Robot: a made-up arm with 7 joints. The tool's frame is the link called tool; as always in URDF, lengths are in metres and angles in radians. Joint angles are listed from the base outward. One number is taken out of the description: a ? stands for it. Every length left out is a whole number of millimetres.
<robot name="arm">
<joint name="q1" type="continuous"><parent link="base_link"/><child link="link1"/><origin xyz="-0.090 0.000 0.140" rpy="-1.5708 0.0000 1.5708"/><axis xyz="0 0 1"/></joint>
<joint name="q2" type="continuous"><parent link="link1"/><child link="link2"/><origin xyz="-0.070 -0.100 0.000" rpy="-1.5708 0.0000 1.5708"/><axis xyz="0 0 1"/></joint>
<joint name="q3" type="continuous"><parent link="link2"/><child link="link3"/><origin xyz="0.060 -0.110 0.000" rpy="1.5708 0.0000 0.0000"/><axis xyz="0 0 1"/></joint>
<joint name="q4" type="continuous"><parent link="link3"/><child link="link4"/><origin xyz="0.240 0.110 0.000" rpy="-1.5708 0.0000 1.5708"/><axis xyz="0 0 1"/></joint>
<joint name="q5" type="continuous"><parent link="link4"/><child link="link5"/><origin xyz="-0.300 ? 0.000" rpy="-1.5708 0.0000 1.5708"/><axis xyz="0 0 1"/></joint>
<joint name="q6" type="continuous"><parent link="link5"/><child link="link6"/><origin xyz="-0.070 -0.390 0.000" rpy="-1.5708 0.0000 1.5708"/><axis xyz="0 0 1"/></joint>
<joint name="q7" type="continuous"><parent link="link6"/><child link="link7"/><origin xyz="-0.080 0.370 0.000" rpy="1.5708 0.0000 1.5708"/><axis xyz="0 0 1"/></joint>
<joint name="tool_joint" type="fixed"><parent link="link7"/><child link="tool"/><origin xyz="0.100 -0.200 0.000" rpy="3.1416 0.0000 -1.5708"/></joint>
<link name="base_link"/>
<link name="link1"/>
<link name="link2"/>
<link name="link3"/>
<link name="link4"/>
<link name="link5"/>
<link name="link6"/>
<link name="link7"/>
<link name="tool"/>
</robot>
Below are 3 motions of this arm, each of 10 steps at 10 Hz.
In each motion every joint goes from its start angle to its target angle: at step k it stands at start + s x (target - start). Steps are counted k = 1, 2, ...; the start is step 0. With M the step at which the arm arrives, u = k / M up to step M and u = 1 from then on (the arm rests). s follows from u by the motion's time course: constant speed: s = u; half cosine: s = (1 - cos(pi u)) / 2; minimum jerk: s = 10 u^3 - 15 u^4 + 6 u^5.
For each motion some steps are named. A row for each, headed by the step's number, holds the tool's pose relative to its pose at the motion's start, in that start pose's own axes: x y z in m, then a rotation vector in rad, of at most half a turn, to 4 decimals.
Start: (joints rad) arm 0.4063 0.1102 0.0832 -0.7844 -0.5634 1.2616 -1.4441
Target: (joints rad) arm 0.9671 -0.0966 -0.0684 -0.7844 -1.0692 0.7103 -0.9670
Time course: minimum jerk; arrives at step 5
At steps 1, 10:
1: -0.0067 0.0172 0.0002 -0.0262 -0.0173 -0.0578
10: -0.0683 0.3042 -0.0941 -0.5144 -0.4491 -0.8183

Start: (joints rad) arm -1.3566 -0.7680 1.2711 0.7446 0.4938 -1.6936 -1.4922
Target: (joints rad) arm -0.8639 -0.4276 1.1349 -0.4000 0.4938 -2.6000 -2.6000
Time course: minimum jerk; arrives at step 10
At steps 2, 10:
2: 0.0155 -0.0031 0.0006 -0.0781 -0.0982 0.0582
10: 0.2266 -0.1741 0.1201 -2.0539 -0.4537 1.3949

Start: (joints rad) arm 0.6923 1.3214 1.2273 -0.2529 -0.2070 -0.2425 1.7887
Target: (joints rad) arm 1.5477 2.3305 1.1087 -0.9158 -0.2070 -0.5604 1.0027
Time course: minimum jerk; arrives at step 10
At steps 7, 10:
7: -0.2685 0.1129 -0.4534 1.1685 0.5707 -0.1924
10: -0.3495 0.1939 -0.4745 1.3882 0.6951 -0.2605

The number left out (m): 0.020
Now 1 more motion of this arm.
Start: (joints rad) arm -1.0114 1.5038 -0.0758 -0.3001 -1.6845 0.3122 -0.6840
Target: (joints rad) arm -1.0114 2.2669 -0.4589 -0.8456 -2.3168 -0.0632 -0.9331
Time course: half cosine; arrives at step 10
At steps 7, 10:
7: -0.0124 0.6003 -0.2316 -0.6751 -0.4047 -0.3667
10: 0.0694 0.6940 -0.3245 -0.8535 -0.4478 -0.4201

